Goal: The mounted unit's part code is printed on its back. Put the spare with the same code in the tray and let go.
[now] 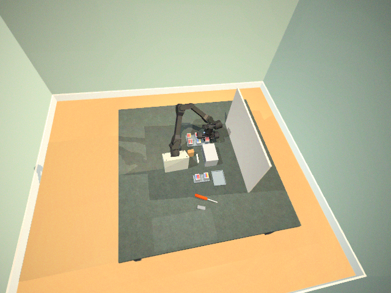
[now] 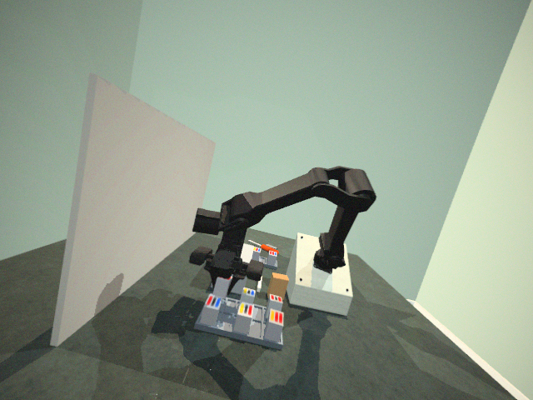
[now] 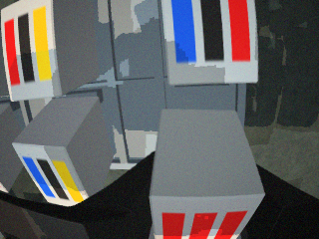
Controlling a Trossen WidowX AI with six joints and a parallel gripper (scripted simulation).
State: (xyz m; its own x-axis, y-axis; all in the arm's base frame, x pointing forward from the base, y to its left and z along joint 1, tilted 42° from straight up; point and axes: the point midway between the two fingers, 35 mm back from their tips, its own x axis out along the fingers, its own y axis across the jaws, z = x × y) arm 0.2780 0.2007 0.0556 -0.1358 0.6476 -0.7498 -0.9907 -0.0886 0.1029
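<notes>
The mounted unit lies 140 mm to the right of my gripper tip and 10 mm above it. Round my gripper tip: tall white panel (250 mm ahead, 130 mm to the right, 190 mm above); brown block (150 mm behind, 120 mm to the right).
</notes>
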